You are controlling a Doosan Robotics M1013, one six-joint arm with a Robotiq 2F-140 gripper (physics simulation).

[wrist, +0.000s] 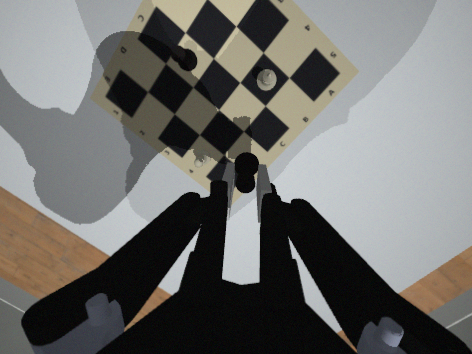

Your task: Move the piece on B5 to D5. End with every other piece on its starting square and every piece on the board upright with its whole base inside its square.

Scene:
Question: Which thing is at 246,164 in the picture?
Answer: A black piece.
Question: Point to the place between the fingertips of the gripper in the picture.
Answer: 245,175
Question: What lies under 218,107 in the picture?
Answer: A chessboard.

